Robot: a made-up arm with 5 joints.
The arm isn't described. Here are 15 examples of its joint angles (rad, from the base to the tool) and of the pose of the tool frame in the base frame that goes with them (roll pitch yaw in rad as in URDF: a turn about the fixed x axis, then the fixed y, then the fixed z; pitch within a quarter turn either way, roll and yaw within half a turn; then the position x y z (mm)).
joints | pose
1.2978 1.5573 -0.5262 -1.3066 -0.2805 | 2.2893 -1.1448 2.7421 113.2 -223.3 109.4
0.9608 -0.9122 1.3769 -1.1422 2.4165 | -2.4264 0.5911 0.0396 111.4 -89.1 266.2
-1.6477 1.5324 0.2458 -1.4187 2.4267 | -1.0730 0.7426 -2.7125 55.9 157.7 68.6
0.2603 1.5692 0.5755 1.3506 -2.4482 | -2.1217 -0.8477 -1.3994 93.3 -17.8 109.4
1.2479 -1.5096 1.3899 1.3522 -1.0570 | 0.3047 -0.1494 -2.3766 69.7 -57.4 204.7
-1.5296 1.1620 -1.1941 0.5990 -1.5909 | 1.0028 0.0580 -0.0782 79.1 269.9 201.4
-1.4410 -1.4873 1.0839 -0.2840 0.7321 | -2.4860 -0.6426 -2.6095 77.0 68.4 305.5
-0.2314 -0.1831 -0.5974 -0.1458 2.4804 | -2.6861 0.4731 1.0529 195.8 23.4 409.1
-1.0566 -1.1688 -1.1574 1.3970 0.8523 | -2.6482 -0.4284 -2.9981 25.1 -78.2 367.7
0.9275 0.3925 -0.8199 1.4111 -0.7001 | 0.4253 -0.4178 -1.7678 177.9 -172.1 287.9
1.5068 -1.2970 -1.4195 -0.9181 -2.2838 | -0.9322 -0.6535 2.7816 39.5 179.5 267.0
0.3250 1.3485 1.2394 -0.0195 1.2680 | 0.9685 0.2935 1.0495 68.7 -12.1 120.4
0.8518 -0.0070 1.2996 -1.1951 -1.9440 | 1.4640 0.4198 -2.4663 142.5 -107.7 197.9
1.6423 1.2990 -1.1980 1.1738 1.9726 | -0.2787 0.1010 0.2674 33.4 -245.4 155.8
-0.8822 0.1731 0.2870 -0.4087 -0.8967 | 1.5074 -0.6245 -0.6515 201.1 158.6 248.4
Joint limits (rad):
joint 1: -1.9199..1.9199
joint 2: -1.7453..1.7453
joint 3: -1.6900..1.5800
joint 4: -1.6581..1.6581
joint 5: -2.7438..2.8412
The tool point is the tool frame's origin. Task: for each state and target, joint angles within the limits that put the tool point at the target. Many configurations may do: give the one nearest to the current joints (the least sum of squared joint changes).
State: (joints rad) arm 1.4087 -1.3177 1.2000 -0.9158 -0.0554
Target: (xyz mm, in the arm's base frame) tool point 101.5 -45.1 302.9
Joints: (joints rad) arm 0.6826 -1.4485 1.2475 -0.9596 -0.0554
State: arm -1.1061 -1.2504 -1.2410 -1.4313 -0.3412
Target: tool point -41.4 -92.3 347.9
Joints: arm -0.6787 -1.0607 -1.0776 -1.0799 -0.3412
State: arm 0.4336 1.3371 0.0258 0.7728 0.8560
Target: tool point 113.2 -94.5 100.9
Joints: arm 0.9758 1.0799 0.3855 1.0444 0.8560
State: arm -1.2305 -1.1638 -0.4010 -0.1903 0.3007
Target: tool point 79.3 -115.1 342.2
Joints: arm -1.6683 -1.7453 -0.0991 -0.3219 0.3007
